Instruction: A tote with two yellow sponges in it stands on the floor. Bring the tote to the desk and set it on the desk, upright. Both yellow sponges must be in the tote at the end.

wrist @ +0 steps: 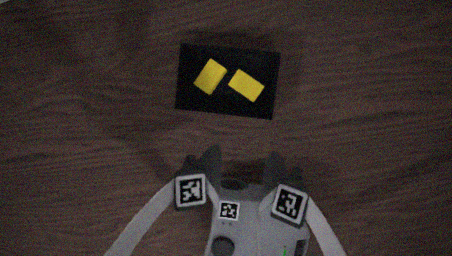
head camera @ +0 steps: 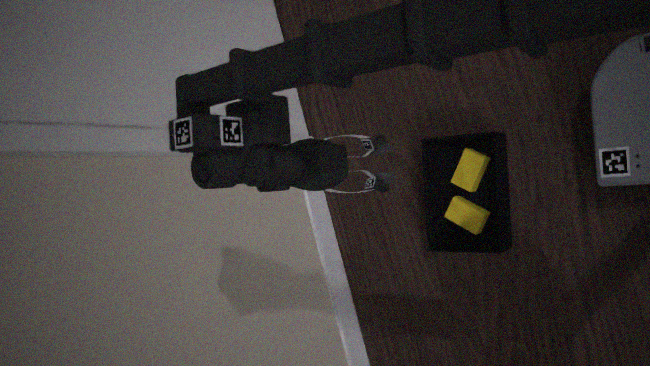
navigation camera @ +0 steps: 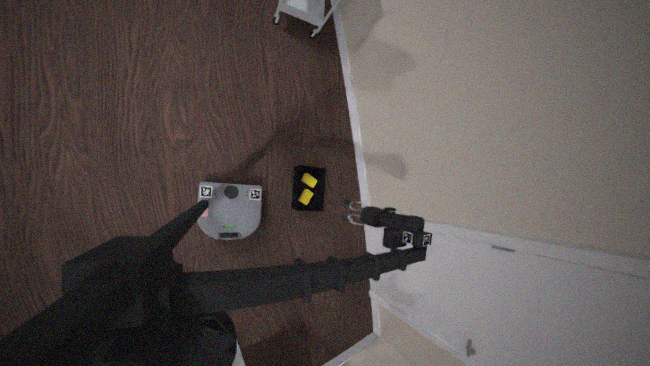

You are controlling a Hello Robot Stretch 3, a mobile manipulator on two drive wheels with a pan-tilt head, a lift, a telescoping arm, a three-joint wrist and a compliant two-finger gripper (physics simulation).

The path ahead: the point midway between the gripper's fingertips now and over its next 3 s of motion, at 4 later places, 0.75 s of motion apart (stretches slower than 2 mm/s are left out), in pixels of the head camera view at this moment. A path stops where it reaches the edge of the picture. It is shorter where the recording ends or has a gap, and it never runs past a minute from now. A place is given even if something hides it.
The gripper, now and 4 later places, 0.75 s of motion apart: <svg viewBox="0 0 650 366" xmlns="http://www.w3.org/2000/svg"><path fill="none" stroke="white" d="M388 163L383 165L388 166L409 165L418 165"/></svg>
